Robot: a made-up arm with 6 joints.
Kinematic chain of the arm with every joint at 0, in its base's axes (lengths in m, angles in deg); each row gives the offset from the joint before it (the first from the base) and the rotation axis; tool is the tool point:
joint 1: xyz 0 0 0.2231 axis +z
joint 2: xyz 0 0.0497 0 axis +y
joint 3: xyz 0 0 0.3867 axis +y
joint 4: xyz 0 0 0.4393 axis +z
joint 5: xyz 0 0 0 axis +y
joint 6: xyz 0 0 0.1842 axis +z
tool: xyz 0 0 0
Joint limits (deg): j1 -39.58..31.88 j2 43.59..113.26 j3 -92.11..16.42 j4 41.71..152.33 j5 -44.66..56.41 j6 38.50..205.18
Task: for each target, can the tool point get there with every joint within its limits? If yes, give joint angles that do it. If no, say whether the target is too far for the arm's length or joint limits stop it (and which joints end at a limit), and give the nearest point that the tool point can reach.
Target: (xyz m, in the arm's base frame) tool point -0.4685 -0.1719 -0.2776
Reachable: no: joint limits stop it (at a limit: joint 1, joint 2, joint 3, joint 5) | nearest point 0.5436 -0.4843 -0.3741 | short by 1.064 m
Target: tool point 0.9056 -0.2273 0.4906
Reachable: yes | joints -12.72 87.92 -27.75 125.92 -28.89 125.97
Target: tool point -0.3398 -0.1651 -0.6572
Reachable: no: joint limits stop it (at a limit: joint 1, joint 2, joint 3, joint 4, joint 5) | nearest point 0.5490 -0.4674 -0.3820 | short by 0.978 m
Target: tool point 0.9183 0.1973 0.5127
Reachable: yes | joints 5.33 87.93 -26.91 69.09 20.92 61.26
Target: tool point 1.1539 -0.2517 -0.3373
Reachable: no: too far | nearest point 0.8947 -0.1952 -0.2062 | short by 0.296 m
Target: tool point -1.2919 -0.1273 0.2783
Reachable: no: too far | nearest point -0.2582 -0.0182 0.7598 | short by 1.146 m
